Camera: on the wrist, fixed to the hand. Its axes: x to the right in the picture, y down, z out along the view.
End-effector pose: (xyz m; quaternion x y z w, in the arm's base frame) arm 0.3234 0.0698 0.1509 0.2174 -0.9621 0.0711 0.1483
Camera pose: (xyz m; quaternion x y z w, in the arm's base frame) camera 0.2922 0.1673 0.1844 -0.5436 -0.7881 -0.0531 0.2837
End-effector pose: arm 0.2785 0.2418 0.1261 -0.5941 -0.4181 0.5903 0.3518
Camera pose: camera 0.3298 0.2042 0.0392 0.8775 -0.0294 -0.4218 0.2262
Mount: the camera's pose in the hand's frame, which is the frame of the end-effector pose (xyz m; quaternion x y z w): -0.0013 0.0986 -0.0434 -0.2494 0.1832 0.6663 0.6784
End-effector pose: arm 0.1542 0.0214 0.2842 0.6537 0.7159 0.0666 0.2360
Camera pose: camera 0.2250 0.0428 0.3625 0.8495 0.0767 0.5008 0.1476
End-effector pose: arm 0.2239 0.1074 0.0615 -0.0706 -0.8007 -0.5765 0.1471
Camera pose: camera 0.2597 0.0986 0.1627 -0.5125 -0.3254 -0.5057 0.6130
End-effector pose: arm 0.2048 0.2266 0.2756 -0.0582 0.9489 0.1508 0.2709
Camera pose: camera 0.1654 0.3063 0.3365 -0.4976 -0.6946 -0.5088 0.1051
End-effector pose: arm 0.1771 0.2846 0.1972 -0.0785 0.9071 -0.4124 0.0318
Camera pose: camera 0.1616 0.3809 0.1515 0.6188 0.7764 -0.0467 0.1106
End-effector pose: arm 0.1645 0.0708 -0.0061 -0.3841 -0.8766 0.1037 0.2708
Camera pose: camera 0.2501 0.1361 -0.0089 -0.9312 -0.3150 -0.0382 0.1794
